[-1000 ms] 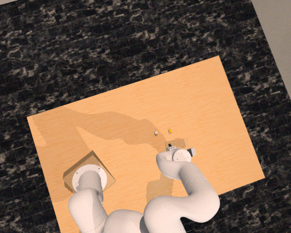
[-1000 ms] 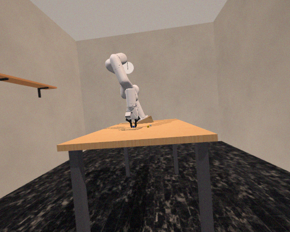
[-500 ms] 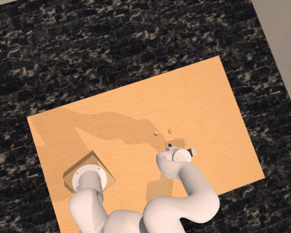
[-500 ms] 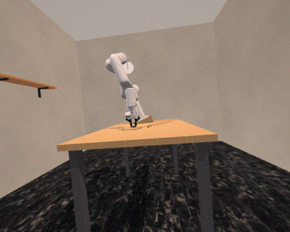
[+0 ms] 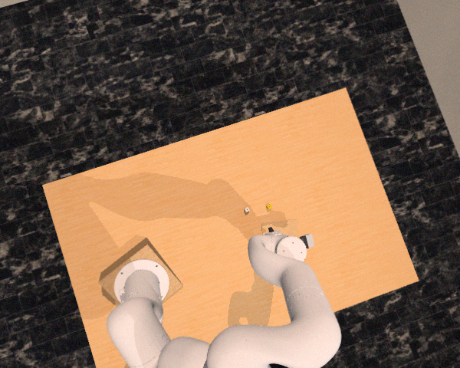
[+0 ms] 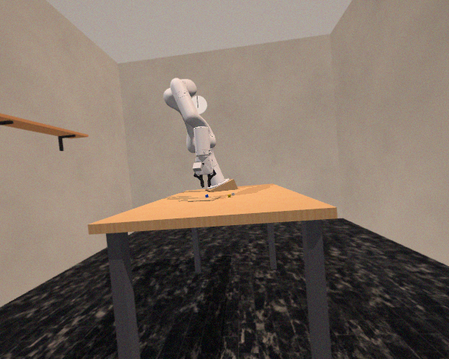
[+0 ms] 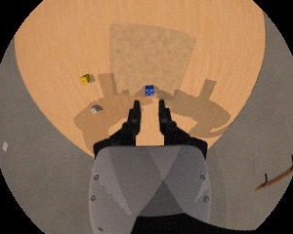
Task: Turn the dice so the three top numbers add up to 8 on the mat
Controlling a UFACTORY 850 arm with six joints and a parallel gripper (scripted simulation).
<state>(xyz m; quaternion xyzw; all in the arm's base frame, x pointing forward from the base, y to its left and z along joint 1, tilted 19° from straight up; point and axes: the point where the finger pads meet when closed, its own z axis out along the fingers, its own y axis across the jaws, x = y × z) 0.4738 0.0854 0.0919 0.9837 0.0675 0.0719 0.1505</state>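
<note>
The yellow die lies 2 cm ahead of my hand, 14 cm to the left of it and 7 cm below it. Round my hand: white die (6 cm behind, 14 cm to the left, 7 cm below); tan mat (5 cm ahead, 1 cm to the left, 8 cm below); blue die (7 cm below).
</note>
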